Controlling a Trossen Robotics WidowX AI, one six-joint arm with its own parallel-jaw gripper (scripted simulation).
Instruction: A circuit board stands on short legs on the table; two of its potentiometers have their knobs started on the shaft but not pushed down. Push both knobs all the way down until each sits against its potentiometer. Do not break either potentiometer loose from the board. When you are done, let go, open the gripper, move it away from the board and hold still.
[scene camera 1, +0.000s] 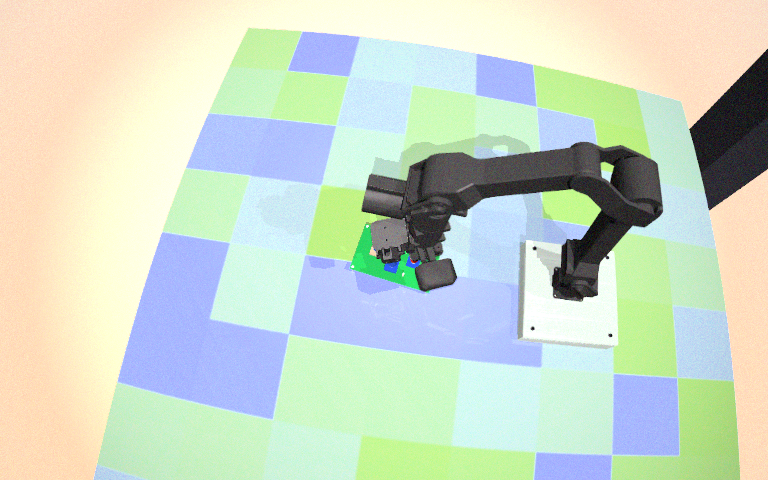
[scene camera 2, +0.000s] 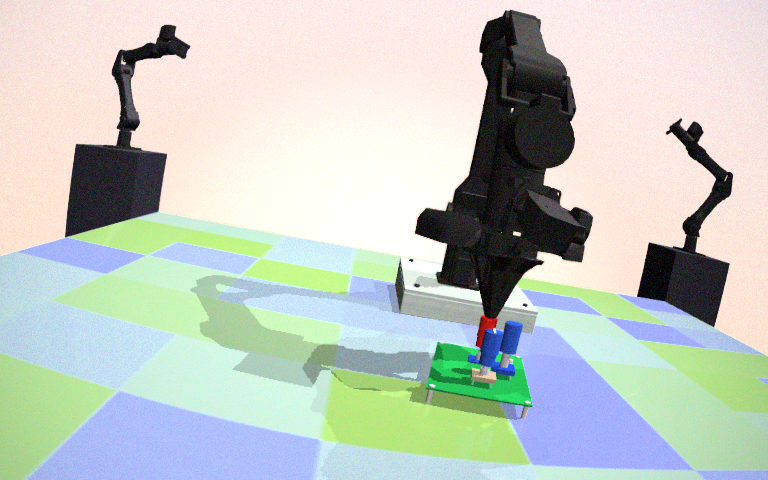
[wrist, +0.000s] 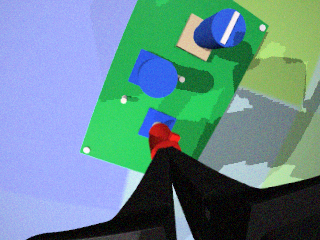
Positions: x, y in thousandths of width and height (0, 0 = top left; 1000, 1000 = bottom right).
Labels:
gripper: scene camera 1 542, 528; scene camera 2 639, 664; wrist 517, 644

